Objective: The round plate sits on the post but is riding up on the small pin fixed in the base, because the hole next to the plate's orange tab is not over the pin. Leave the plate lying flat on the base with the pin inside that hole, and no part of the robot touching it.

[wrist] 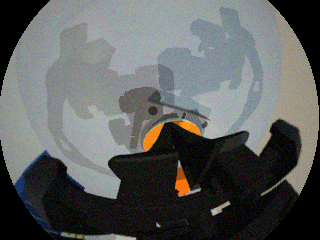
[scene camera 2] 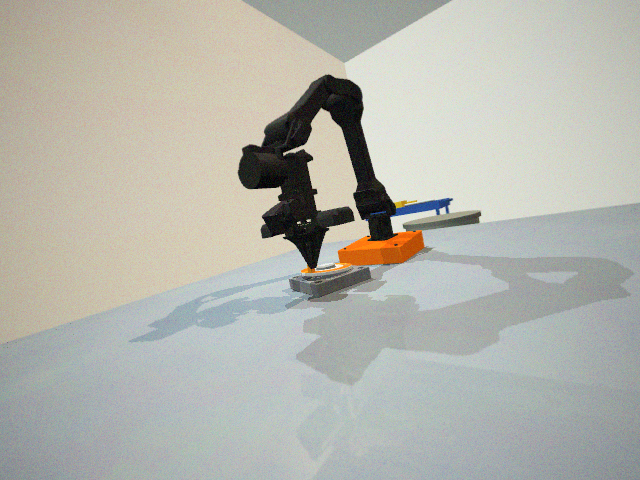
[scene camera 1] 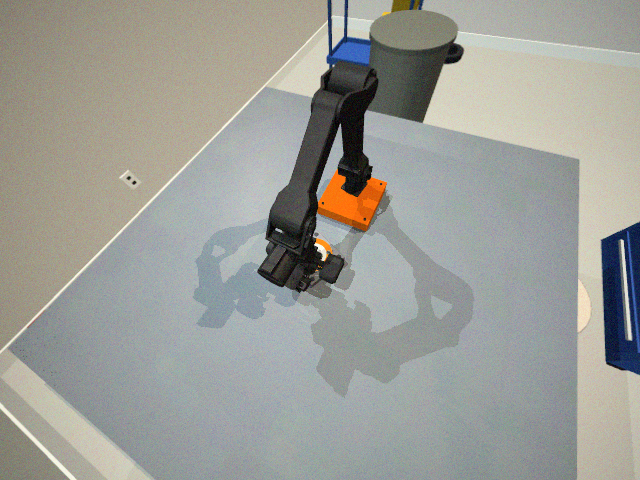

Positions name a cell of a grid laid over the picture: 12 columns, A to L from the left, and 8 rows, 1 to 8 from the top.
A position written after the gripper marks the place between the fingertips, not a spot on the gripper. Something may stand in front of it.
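Note:
The gripper is visible at (scene camera 2: F5), (scene camera 1: F5) and (wrist: G5). A grey square base is visible at (scene camera 2: F5) and (wrist: F4).

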